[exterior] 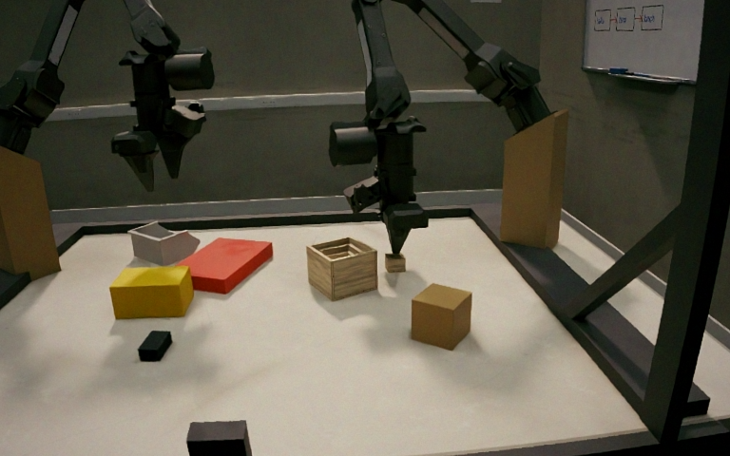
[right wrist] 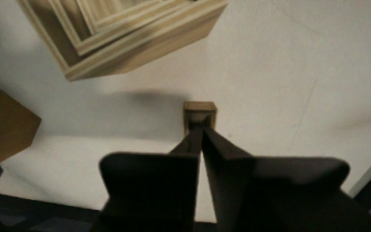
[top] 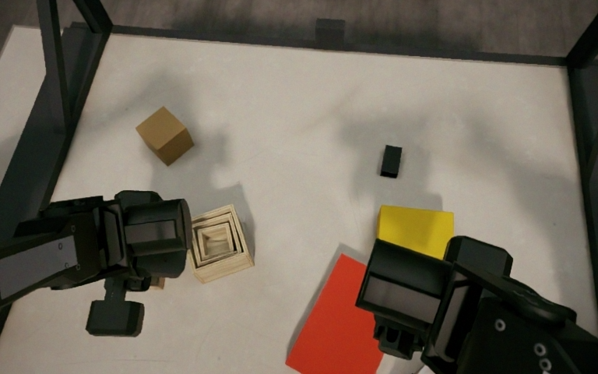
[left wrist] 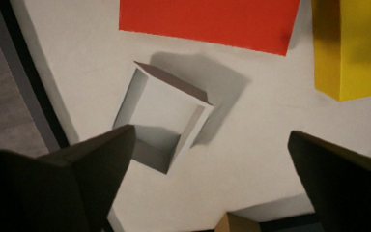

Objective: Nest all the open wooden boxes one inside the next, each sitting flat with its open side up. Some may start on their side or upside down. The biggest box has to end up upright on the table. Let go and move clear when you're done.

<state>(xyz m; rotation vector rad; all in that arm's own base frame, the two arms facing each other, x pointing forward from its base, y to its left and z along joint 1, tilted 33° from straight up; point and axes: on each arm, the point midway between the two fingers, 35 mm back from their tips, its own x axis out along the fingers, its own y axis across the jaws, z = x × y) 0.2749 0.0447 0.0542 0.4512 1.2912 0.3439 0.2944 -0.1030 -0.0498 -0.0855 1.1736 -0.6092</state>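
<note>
The smallest wooden box lies 60 mm below my right hand. The rest, counted from my right hand: tan cube 230 mm behind, 30 mm to the right, 30 mm below; red slab 40 mm ahead, 300 mm to the left, 50 mm below; biggest wooden box 60 mm behind, 90 mm to the left, 40 mm below.
</note>
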